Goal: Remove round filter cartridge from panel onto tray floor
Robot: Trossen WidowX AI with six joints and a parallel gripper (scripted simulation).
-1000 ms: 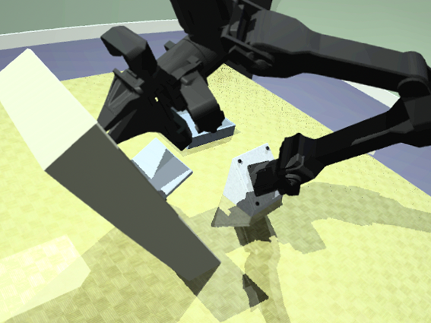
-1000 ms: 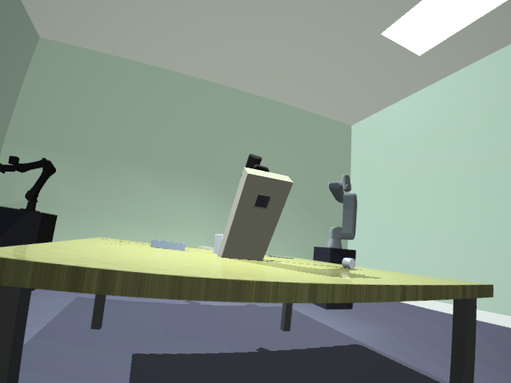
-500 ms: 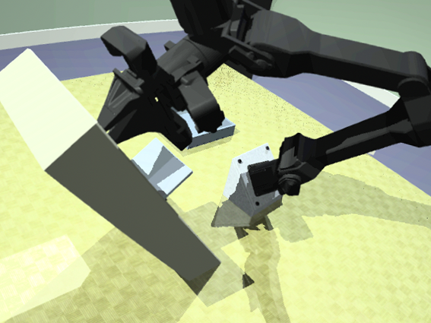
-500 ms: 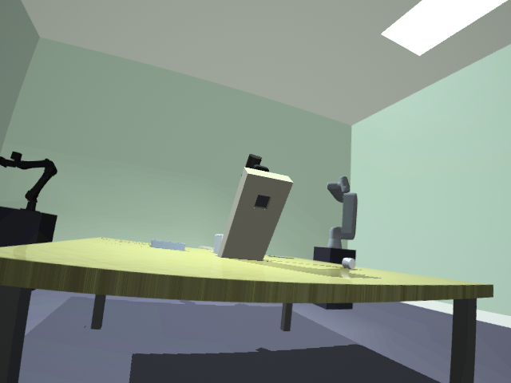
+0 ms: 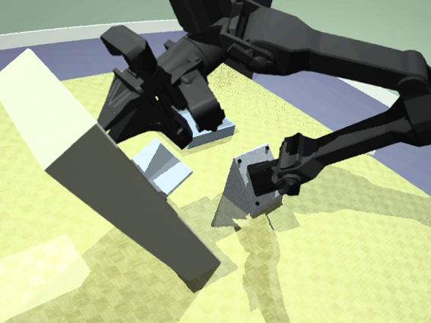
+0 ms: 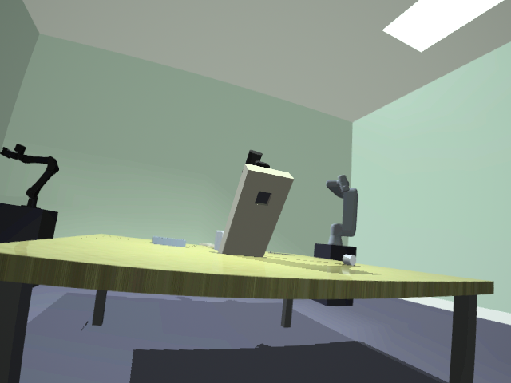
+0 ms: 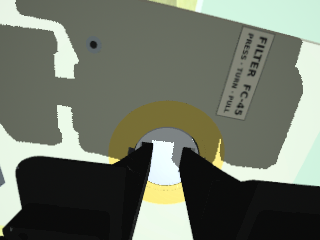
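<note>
My gripper tip is now 80 mm above the cream service panel and 40 mm past it. Round my gripper tip: round filter cartridge (10 mm below, 10 mm ahead); tray (400 mm behind, 300 mm to the right, 240 mm below).
</note>
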